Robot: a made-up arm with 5 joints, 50 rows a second.
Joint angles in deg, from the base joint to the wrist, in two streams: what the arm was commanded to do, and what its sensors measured. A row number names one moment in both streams.
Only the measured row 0 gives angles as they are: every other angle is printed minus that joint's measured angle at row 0.
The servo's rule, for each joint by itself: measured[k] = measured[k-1] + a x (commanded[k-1-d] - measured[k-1]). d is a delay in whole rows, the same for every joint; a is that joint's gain. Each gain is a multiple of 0.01, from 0.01 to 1. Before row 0 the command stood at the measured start. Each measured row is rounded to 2 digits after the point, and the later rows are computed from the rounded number. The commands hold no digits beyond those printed.
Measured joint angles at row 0: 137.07, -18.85, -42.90, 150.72, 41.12
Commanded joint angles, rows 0 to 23: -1.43, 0.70, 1.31, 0.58, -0.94; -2.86, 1.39, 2.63, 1.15, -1.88; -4.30, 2.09, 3.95, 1.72, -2.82; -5.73, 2.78, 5.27, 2.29, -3.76; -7.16, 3.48, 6.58, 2.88, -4.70; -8.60, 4.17, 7.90, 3.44, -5.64; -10.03, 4.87, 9.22, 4.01, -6.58; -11.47, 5.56, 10.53, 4.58, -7.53; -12.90, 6.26, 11.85, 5.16, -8.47; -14.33, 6.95, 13.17, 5.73, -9.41; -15.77, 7.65, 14.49, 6.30, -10.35; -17.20, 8.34, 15.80, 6.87, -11.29; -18.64, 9.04, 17.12, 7.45, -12.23; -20.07, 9.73, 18.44, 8.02, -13.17; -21.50, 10.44, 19.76, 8.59, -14.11; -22.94, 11.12, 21.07, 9.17, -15.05; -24.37, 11.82, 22.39, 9.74, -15.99; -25.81, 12.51, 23.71, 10.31, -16.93; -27.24, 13.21, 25.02, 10.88, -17.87; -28.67, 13.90, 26.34, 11.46, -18.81; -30.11, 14.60, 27.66, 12.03, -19.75; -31.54, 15.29, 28.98, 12.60, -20.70; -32.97, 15.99, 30.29, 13.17, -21.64; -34.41, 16.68, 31.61, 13.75, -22.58
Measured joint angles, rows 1 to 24: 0.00, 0.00, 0.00, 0.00, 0.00; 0.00, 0.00, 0.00, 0.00, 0.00; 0.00, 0.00, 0.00, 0.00, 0.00; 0.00, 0.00, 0.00, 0.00, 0.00; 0.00, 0.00, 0.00, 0.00, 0.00; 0.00, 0.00, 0.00, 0.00, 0.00; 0.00, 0.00, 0.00, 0.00, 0.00; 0.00, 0.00, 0.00, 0.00, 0.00; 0.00, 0.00, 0.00, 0.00, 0.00; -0.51, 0.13, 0.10, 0.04, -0.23; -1.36, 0.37, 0.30, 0.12, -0.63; -2.42, 0.70, 0.59, 0.23, -1.16; -3.61, 1.10, 0.96, 0.37, -1.78; -4.89, 1.55, 1.41, 0.55, -2.48; -6.23, 2.05, 1.93, 0.75, -3.24; -7.60, 2.59, 2.51, 0.98, -4.04; -8.99, 3.15, 3.15, 1.23, -4.88; -10.40, 3.74, 3.85, 1.51, -5.74; -11.81, 4.35, 4.60, 1.81, -6.62; -13.24, 4.98, 5.39, 2.12, -7.52; -14.67, 5.62, 6.22, 2.45, -8.42; -16.10, 6.27, 7.09, 2.80, -9.33; -17.53, 6.93, 8.00, 3.17, -10.25; -18.96, 7.60, 8.94, 3.55, -11.18
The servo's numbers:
d 9
a 0.36 0.19 0.08 0.07 0.24

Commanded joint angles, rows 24 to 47: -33.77, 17.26, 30.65, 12.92, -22.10; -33.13, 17.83, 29.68, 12.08, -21.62; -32.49, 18.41, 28.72, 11.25, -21.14; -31.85, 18.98, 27.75, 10.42, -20.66; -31.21, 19.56, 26.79, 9.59, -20.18; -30.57, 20.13, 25.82, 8.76, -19.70; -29.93, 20.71, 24.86, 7.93, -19.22; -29.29, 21.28, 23.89, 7.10, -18.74; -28.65, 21.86, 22.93, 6.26, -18.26; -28.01, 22.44, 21.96, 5.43, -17.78; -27.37, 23.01, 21.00, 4.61, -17.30; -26.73, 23.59, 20.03, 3.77, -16.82; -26.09, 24.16, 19.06, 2.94, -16.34; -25.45, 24.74, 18.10, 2.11, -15.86; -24.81, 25.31, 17.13, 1.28, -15.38; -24.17, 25.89, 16.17, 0.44, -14.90; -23.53, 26.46, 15.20, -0.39, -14.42; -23.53, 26.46, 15.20, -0.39, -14.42; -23.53, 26.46, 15.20, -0.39, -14.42; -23.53, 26.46, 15.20, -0.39, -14.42; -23.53, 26.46, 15.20, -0.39, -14.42; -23.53, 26.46, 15.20, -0.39, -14.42; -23.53, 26.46, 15.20, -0.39, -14.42; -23.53, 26.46, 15.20, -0.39, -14.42
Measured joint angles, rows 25 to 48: -20.39, 8.27, 9.91, 3.94, -12.11; -21.82, 8.94, 10.91, 4.35, -13.04; -23.26, 9.62, 11.93, 4.77, -13.97; -24.69, 10.30, 12.98, 5.20, -14.91; -26.12, 10.98, 14.05, 5.64, -15.85; -27.56, 11.67, 15.14, 6.09, -16.79; -28.99, 12.36, 16.25, 6.55, -17.73; -30.42, 13.05, 17.37, 7.01, -18.67; -31.86, 13.74, 18.51, 7.48, -19.61; -32.55, 14.41, 19.48, 7.86, -20.21; -32.76, 15.06, 20.30, 8.16, -20.55; -32.66, 15.70, 20.97, 8.38, -20.69; -32.37, 16.32, 21.51, 8.52, -20.68; -31.95, 16.94, 21.93, 8.59, -20.56; -31.45, 17.55, 22.24, 8.60, -20.35; -30.90, 18.15, 22.45, 8.55, -20.08; -30.32, 18.74, 22.57, 8.45, -19.76; -29.72, 19.33, 22.60, 8.30, -19.40; -29.10, 19.92, 22.55, 8.10, -19.01; -28.48, 20.51, 22.43, 7.86, -18.60; -27.85, 21.10, 22.24, 7.57, -18.17; -27.22, 21.68, 21.99, 7.25, -17.73; -26.58, 22.26, 21.68, 6.89, -17.28; -25.94, 22.84, 21.32, 6.50, -16.82
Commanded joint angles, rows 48 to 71: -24.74, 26.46, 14.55, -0.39, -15.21; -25.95, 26.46, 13.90, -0.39, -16.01; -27.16, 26.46, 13.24, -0.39, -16.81; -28.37, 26.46, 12.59, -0.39, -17.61; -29.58, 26.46, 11.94, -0.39, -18.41; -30.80, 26.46, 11.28, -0.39, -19.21; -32.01, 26.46, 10.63, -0.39, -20.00; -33.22, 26.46, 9.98, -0.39, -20.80; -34.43, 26.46, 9.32, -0.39, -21.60; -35.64, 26.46, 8.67, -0.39, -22.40; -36.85, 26.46, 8.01, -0.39, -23.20; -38.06, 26.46, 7.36, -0.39, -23.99; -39.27, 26.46, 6.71, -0.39, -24.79; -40.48, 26.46, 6.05, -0.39, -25.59; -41.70, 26.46, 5.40, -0.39, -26.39; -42.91, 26.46, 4.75, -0.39, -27.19; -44.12, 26.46, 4.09, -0.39, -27.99; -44.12, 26.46, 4.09, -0.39, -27.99; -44.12, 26.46, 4.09, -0.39, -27.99; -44.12, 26.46, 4.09, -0.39, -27.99; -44.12, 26.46, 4.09, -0.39, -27.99; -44.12, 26.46, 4.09, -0.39, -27.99; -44.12, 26.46, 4.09, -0.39, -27.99; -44.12, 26.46, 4.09, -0.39, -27.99
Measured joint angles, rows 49 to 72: -25.30, 23.42, 20.91, 6.08, -16.36; -24.66, 24.00, 20.45, 5.63, -15.89; -24.25, 24.47, 20.03, 5.21, -15.54; -23.99, 24.85, 19.64, 4.82, -15.27; -23.82, 25.16, 19.28, 4.46, -15.07; -23.72, 25.41, 18.95, 4.12, -14.91; -23.65, 25.61, 18.65, 3.80, -14.79; -23.61, 25.77, 18.37, 3.51, -14.70; -23.58, 25.90, 18.12, 3.24, -14.63; -24.00, 26.01, 17.83, 2.99, -14.77; -24.70, 26.10, 17.52, 2.75, -15.07; -25.59, 26.17, 17.18, 2.53, -15.49; -26.59, 26.23, 16.81, 2.33, -16.00; -27.67, 26.27, 16.42, 2.14, -16.58; -28.80, 26.31, 16.01, 1.96, -17.21; -29.96, 26.34, 15.58, 1.80, -17.88; -31.13, 26.36, 15.13, 1.65, -18.58; -32.32, 26.38, 14.67, 1.51, -19.30; -33.52, 26.40, 14.19, 1.38, -20.04; -34.72, 26.41, 13.70, 1.26, -20.80; -35.92, 26.42, 13.19, 1.14, -21.57; -37.13, 26.43, 12.67, 1.03, -22.34; -38.34, 26.44, 12.14, 0.93, -23.12; -39.55, 26.44, 11.60, 0.84, -23.90
